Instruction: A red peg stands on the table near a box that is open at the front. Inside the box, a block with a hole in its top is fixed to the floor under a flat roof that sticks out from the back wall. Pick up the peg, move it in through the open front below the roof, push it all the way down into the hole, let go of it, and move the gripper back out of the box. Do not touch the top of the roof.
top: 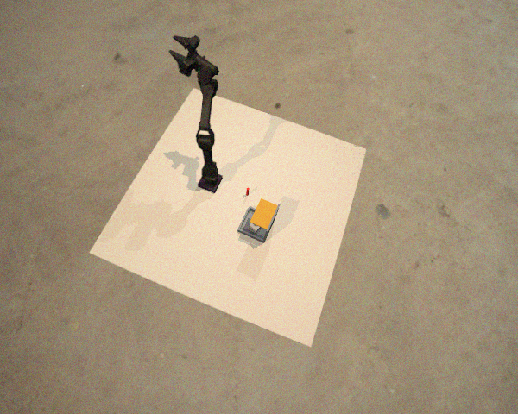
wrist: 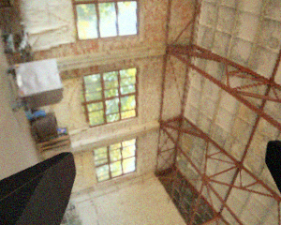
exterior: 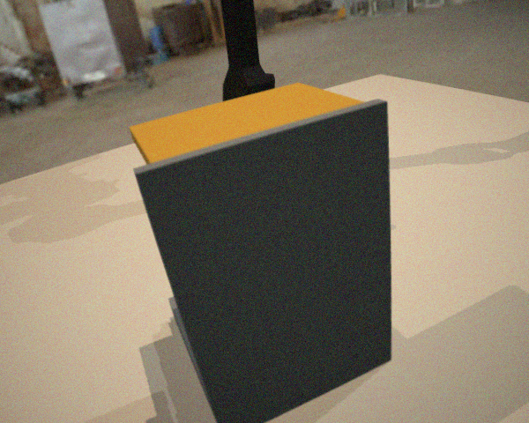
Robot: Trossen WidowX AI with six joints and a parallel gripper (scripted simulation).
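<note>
My gripper tip is now 68 cm above the red peg, 41 cm short of it and 30 cm to the left of it. The rest, counted from my gripper tip: dark box wall 60 cm below, 58 cm ahead, 49 cm to the right; orange roof 53 cm ahead, 49 cm below, 48 cm to the right.
</note>
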